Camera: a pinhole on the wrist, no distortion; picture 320 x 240 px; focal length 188.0 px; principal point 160.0 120.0 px. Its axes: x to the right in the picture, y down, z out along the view. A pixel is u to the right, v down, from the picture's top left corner.
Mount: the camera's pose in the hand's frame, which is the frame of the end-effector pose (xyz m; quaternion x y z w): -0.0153 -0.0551 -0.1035 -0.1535 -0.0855 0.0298 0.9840
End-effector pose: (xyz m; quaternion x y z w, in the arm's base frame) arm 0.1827 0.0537 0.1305 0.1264 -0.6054 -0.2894 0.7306
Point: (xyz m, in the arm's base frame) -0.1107 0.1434 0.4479
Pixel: 272 142
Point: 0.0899 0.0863 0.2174
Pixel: 244 144
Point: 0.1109 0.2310 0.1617
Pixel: 147 207
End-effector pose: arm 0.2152 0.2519 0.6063 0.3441 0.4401 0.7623 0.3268
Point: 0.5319 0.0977 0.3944
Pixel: outside the picture
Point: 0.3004 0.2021 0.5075
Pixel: 32 20
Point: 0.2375 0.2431 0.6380
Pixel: 200 170
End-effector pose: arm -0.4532 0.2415 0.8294 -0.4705 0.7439 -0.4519 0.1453
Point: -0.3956 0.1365 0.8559
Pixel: 289 31
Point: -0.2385 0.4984 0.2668
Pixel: 59 213
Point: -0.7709 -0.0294 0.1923
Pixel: outside the picture
